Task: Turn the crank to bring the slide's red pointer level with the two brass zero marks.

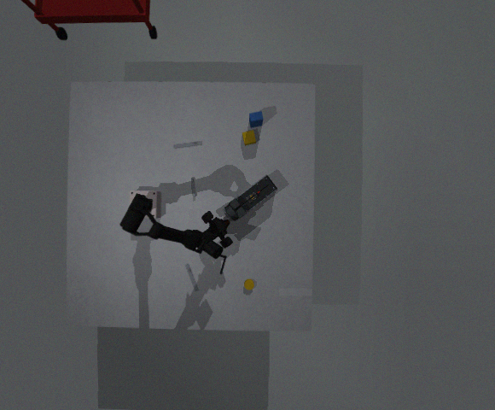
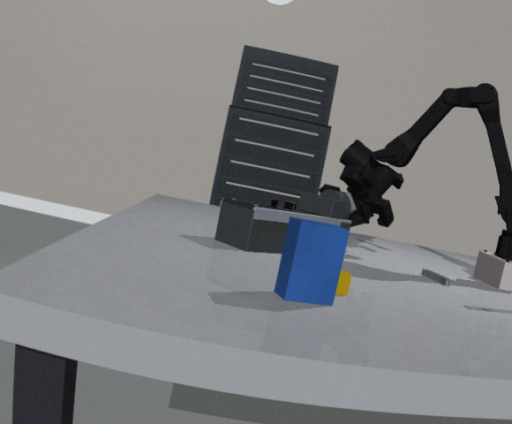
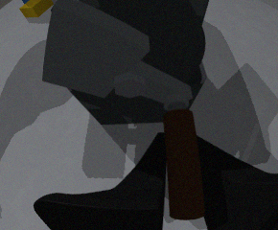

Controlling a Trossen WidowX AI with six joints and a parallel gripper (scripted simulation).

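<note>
My gripper tip is now 3 cm below the brown crank handle, 1 cm to the left of it and 1 cm past it. Round my gripper tip: red pointer 16 cm to the left, 13 cm ahead, 4 cm above; then black hex key 21 cm to the right, 4 cm below; then yellow block 44 cm to the left, 4 cm ahead, 3 cm below.
</note>
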